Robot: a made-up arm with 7 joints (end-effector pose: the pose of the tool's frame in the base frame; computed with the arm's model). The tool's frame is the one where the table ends. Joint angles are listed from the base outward.
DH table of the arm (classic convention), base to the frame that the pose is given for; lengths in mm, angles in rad. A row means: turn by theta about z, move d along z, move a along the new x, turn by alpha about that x. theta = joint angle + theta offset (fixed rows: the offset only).
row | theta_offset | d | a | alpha
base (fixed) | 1.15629 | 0 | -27.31 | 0
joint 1 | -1.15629 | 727 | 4 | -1.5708
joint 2 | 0 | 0 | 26 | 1.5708
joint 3 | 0 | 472 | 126 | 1.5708
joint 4 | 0 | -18 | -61 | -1.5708
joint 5 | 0 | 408 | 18 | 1.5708
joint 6 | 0 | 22 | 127 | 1.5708
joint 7 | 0.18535 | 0 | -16.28 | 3.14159
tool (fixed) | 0.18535 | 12 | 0 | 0
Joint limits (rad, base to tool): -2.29..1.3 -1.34..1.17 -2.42..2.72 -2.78..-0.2 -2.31..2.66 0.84..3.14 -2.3..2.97
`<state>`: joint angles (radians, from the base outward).
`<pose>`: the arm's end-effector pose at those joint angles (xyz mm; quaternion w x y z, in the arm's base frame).
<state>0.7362 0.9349 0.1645 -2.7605 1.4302 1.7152 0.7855</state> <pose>123.1 186.5 416.7 0.4103 -0.2727 0.6819 -0.5406</pose>
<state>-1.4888 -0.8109 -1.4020 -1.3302 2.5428 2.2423 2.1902</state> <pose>-653.5 264.5 1212.1 0.0060 0.8954 -0.3883 0.2180</pose>
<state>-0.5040 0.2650 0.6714 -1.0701 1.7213 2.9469 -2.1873</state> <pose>658.2 -125.1 1261.6 0.5454 -0.0240 -0.8171 0.1850</pose>
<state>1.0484 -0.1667 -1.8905 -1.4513 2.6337 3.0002 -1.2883</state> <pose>326.4 -469.5 1172.1 0.2573 0.2616 -0.7281 -0.5789</pose>
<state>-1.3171 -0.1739 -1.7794 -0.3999 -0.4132 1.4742 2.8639</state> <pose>-340.6 108.3 1704.4 0.8754 0.1497 0.4592 -0.0202</pose>
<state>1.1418 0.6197 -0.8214 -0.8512 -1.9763 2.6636 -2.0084</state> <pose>537.8 620.9 1148.8 0.2900 0.7780 -0.4123 -0.3752</pose>
